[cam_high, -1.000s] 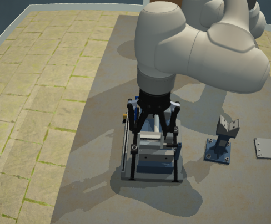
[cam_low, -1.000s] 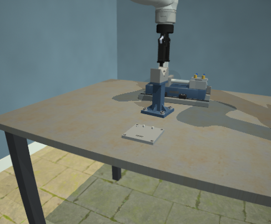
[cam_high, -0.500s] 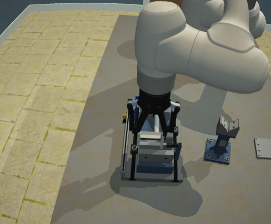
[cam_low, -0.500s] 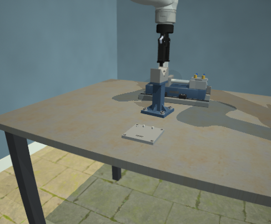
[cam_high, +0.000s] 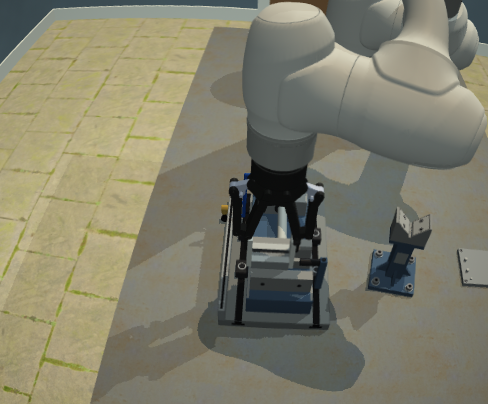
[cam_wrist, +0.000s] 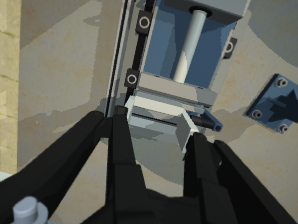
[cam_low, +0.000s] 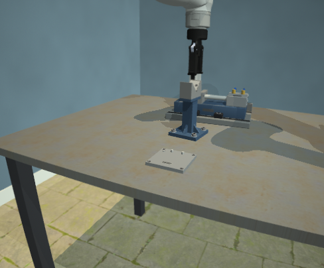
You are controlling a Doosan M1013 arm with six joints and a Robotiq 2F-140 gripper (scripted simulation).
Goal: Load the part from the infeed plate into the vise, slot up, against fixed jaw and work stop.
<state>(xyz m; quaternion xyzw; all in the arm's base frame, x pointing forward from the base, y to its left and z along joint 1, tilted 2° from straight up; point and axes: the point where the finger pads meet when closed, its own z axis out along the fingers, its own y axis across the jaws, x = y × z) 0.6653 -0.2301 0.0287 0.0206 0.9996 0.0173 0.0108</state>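
Now: hand 2 cm above the part. From my hand the other things lie so: work stop 7 cm to the left, 3 cm below; moving jaw 4 cm below, 3 cm behind, 2 cm to the left; fixed jaw 4 cm below, 3 cm ahead, 2 cm to the left.
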